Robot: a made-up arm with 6 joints.
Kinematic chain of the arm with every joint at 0, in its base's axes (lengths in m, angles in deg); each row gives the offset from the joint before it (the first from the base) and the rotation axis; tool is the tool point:
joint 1: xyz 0 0 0.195 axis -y
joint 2: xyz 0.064 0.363 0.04 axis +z
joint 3: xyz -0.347 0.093 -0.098 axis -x
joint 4: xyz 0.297 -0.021 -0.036 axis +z
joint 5: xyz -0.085 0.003 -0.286 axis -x
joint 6: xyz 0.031 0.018 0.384 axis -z
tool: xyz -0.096 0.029 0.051
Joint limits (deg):
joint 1: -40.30..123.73
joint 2: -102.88..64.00
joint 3: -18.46..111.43
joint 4: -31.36..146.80
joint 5: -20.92..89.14
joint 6: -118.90..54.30
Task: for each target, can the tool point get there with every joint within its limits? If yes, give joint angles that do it. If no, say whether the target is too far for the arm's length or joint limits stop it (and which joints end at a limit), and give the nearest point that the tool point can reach.
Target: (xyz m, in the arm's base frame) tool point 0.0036 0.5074 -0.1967
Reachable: yes | joints 29.09 10.86 65.21 5.60 39.40 16.86
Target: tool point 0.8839 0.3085 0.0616
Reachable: no: joint limits stop it (at a limit: joint 2, joint 3, joint 5, joint 6) | nearest point 0.7669 0.3225 0.0793 | short by 0.119 m
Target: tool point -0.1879 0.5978 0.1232
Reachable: yes | joints 40.89 -55.20 39.85 99.22 35.70 14.38
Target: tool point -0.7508 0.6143 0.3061
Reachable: no: joint limits stop it (at a limit: joint 1, joint 3, joint 5, joint 6) | nearest point -0.6370 0.5759 0.2729 | short by 0.125 m
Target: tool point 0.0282 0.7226 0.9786
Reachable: no: joint limits stop it (at a limit: joint 3, joint 5, joint 6) | nearest point 0.0255 0.6842 0.9028 | short by 0.085 m
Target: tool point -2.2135 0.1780 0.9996
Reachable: no: too far | nearest point -0.6651 0.3264 0.2927 | short by 1.709 m
